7 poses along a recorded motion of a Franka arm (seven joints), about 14 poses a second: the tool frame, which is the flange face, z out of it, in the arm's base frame.
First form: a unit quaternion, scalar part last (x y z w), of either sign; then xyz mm.
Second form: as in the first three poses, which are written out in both.
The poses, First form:
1: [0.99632 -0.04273 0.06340 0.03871 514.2 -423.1 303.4]
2: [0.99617 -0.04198 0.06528 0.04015 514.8 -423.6 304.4]
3: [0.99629 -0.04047 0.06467 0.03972 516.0 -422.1 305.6]
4: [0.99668 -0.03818 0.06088 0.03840 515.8 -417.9 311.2]
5: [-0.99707 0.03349 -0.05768 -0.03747 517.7 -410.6 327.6]
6: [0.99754 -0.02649 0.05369 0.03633 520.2 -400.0 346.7]
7: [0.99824 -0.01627 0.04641 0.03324 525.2 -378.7 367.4]
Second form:
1:
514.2 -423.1 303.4
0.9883 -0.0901 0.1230
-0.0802 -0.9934 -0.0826
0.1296 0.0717 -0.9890

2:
514.8 -423.6 304.4
0.9880 -0.0889 0.1267
-0.0784 -0.9933 -0.0855
0.1334 0.0745 -0.9883

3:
516.0 -422.1 305.6
0.9884 -0.0858 0.1256
-0.0755 -0.9936 -0.0844
0.1321 0.0739 -0.9885

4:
515.8 -417.9 311.2
0.9897 -0.0808 0.1184
-0.0714 -0.9941 -0.0812
0.1243 0.0719 -0.9896

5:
517.7 -410.6 327.6
0.9911 -0.0711 0.1125
-0.0625 -0.9949 -0.0786
0.1175 0.0709 -0.9905

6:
520.2 -400.0 346.7
0.9928 -0.0568 0.1052
-0.0489 -0.9960 -0.0753
0.1090 0.0696 -0.9916

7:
525.2 -378.7 367.4
0.9952 -0.0356 0.0916
-0.0294 -0.9973 -0.0679
0.0937 0.0649 -0.9935

